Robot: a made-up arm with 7 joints. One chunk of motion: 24 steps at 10 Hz.
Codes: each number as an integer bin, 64 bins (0 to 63) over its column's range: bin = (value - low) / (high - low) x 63, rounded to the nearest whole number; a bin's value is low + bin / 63 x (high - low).
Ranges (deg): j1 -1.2..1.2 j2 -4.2..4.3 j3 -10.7..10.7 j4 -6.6..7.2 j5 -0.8..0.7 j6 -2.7..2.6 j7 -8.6..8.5
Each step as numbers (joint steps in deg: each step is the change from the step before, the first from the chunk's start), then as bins.
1 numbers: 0.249 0.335 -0.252 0.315 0.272 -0.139 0.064
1 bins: 38 34 31 32 45 30 32
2 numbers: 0.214 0.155 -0.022 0.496 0.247 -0.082 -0.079
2 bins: 37 32 31 32 44 31 31
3 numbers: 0.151 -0.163 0.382 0.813 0.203 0.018 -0.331
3 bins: 35 30 33 34 42 32 30
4 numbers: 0.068 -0.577 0.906 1.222 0.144 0.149 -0.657
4 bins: 33 27 34 36 40 34 29
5 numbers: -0.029 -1.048 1.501 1.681 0.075 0.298 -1.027
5 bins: 31 23 36 38 37 36 28
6 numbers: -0.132 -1.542 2.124 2.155 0.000 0.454 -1.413
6 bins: 28 20 38 40 34 37 26
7 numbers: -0.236 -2.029 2.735 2.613 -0.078 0.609 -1.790
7 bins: 25 16 40 42 30 39 25
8 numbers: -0.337 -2.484 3.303 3.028 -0.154 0.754 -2.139
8 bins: 23 13 41 44 27 41 24
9 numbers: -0.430 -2.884 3.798 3.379 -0.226 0.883 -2.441
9 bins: 20 10 43 46 24 43 23
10 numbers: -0.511 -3.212 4.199 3.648 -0.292 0.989 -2.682
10 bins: 18 7 44 47 21 44 22
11 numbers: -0.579 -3.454 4.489 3.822 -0.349 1.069 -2.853
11 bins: 16 6 45 48 19 45 21
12 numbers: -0.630 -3.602 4.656 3.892 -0.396 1.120 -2.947
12 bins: 15 4 45 48 17 45 21
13 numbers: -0.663 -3.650 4.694 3.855 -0.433 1.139 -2.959
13 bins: 14 4 45 48 15 46 21
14 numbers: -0.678 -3.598 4.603 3.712 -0.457 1.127 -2.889
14 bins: 14 4 45 47 14 45 21
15 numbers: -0.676 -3.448 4.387 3.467 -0.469 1.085 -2.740
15 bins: 14 6 44 46 14 45 22
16 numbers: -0.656 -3.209 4.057 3.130 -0.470 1.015 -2.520
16 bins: 14 7 43 44 14 44 22
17 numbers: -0.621 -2.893 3.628 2.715 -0.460 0.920 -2.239
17 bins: 15 10 42 43 14 43 23
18 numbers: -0.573 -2.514 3.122 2.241 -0.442 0.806 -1.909
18 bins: 16 12 41 40 15 42 25
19 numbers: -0.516 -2.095 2.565 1.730 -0.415 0.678 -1.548
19 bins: 18 16 39 38 16 40 26
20 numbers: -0.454 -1.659 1.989 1.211 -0.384 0.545 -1.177
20 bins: 20 19 37 36 17 39 27
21 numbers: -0.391 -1.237 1.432 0.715 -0.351 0.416 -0.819
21 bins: 21 22 36 33 19 37 29
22 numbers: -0.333 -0.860 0.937 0.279 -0.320 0.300 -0.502
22 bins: 23 25 34 31 20 36 30
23 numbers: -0.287 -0.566 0.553 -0.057 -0.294 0.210 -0.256
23 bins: 24 27 33 30 21 35 31
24 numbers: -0.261 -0.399 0.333 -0.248 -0.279 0.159 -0.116
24 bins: 25 28 32 29 22 34 31
